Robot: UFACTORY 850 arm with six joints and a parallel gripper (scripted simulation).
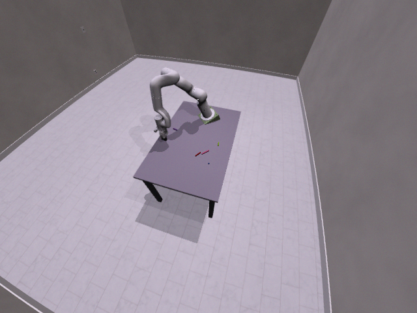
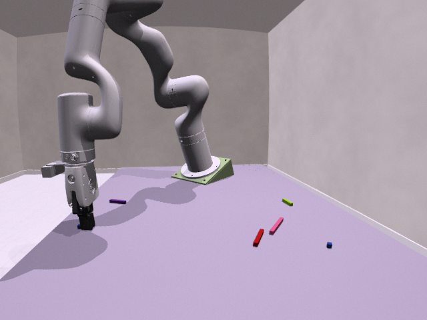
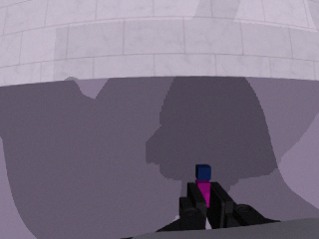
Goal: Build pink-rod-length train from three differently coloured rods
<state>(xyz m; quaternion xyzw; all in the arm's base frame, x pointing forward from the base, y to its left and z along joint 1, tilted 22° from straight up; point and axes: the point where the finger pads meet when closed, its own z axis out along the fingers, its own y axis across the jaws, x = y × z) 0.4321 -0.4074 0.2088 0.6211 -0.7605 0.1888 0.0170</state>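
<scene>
My gripper is now 2 cm above the magenta rod and 1 cm to the left of it. From my hand the other things lie so: purple rod 18 cm behind, 7 cm to the left, 2 cm below; then pink rod 47 cm to the left, 14 cm ahead, 2 cm below; then red rod 39 cm to the left, 17 cm ahead, 2 cm below.
</scene>
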